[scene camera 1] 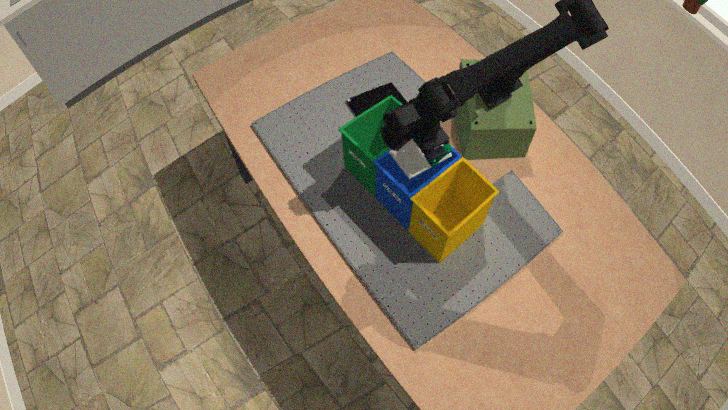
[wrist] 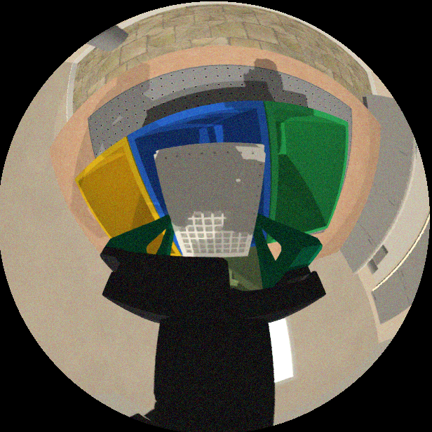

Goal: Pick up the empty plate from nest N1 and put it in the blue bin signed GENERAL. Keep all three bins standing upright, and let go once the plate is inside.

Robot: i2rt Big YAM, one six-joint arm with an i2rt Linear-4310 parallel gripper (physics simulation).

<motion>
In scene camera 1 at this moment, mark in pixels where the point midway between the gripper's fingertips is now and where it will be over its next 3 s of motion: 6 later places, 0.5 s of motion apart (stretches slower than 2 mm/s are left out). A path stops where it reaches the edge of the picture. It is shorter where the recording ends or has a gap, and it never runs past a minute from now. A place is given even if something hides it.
My gripper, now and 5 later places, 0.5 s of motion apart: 423, 152; 418, 154; 418, 160; 419, 161; 422, 150; 426, 139
</motion>
